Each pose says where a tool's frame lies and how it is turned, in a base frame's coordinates. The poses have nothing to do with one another.
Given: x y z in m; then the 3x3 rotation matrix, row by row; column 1 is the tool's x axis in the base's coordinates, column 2 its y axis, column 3 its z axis. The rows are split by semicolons.
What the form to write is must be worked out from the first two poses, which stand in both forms.
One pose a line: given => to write
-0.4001 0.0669 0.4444; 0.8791 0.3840 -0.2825; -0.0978 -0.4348 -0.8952; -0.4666 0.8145 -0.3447 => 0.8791 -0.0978 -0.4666 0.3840 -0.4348 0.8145 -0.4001 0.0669 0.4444
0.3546 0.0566 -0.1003; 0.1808 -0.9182 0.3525; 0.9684 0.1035 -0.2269; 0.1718 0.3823 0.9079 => 0.1808 0.9684 0.1718 -0.9182 0.1035 0.3823 0.3546 0.0566 -0.1003
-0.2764 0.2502 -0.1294; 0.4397 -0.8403 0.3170; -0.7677 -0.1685 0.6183; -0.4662 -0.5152 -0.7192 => 0.4397 -0.7677 -0.4662 -0.8403 -0.1685 -0.5152 -0.2764 0.2502 -0.1294
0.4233 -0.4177 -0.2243; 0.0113 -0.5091 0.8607; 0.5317 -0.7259 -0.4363; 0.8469 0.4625 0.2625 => 0.0113 0.5317 0.8469 -0.5091 -0.7259 0.4625 0.4233 -0.4177 -0.2243
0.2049 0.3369 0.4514; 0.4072 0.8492 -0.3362; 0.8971 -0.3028 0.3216; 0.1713 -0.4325 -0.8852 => 0.4072 0.8971 0.1713 0.8492 -0.3028 -0.4325 0.2049 0.3369 0.4514
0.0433 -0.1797 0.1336; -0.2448 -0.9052 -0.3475; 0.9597 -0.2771 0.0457; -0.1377 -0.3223 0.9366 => -0.2448 0.9597 -0.1377 -0.9052 -0.2771 -0.3223 0.0433 -0.1797 0.1336
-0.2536 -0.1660 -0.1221; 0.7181 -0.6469 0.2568; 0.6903 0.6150 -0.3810; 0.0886 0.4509 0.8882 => 0.7181 0.6903 0.0886 -0.6469 0.6150 0.4509 -0.2536 -0.1660 -0.1221
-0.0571 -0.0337 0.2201; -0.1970 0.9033 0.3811; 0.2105 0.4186 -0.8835; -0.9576 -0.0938 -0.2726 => -0.1970 0.2105 -0.9576 0.9033 0.4186 -0.0938 -0.0571 -0.0337 0.2201
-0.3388 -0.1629 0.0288; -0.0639 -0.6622 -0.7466; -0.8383 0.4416 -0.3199; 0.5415 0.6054 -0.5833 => -0.0639 -0.8383 0.5415 -0.6622 0.4416 0.6054 -0.3388 -0.1629 0.0288
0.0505 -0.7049 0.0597; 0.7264 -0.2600 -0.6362; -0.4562 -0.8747 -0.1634; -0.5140 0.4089 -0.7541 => 0.7264 -0.4562 -0.5140 -0.2600 -0.8747 0.4089 0.0505 -0.7049 0.0597
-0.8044 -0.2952 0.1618; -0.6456 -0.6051 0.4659; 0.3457 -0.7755 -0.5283; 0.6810 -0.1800 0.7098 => -0.6456 0.3457 0.6810 -0.6051 -0.7755 -0.1800 -0.8044 -0.2952 0.1618
